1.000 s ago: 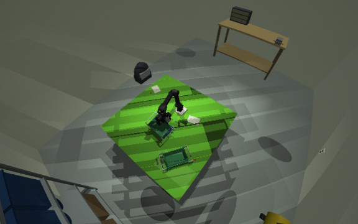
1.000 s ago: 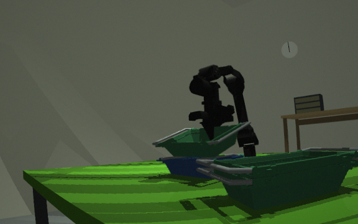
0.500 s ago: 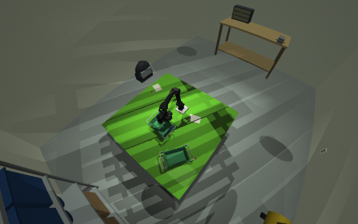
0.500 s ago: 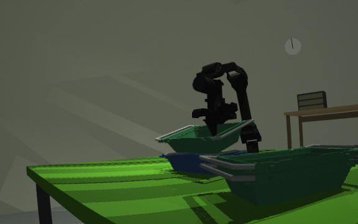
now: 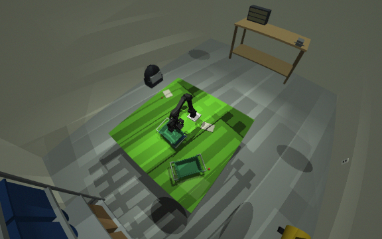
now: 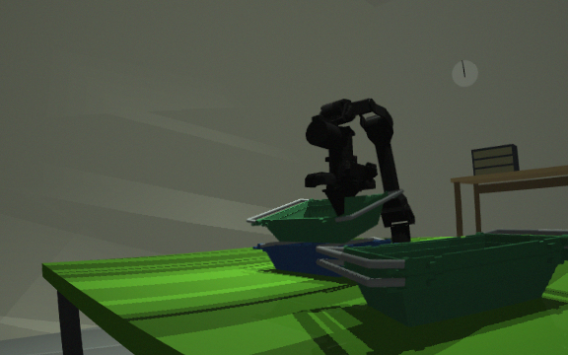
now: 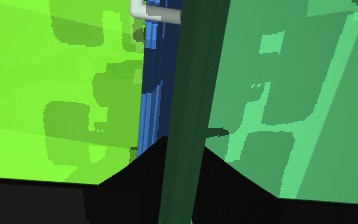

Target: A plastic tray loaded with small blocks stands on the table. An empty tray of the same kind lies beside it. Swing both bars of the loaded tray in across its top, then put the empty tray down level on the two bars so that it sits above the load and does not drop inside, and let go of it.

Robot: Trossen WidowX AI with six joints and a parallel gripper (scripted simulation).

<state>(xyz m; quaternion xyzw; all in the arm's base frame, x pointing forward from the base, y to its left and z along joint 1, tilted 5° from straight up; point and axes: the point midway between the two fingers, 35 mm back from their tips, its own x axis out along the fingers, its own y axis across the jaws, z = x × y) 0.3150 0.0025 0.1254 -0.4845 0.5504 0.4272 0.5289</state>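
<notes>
The green plastic tray is 70 mm ahead of my gripper tip, 20 mm above it and 10 mm to the right of it. From my gripper tip the other things lie so: small red block: 510 mm to the left, 140 mm ahead, 100 mm below.
</notes>
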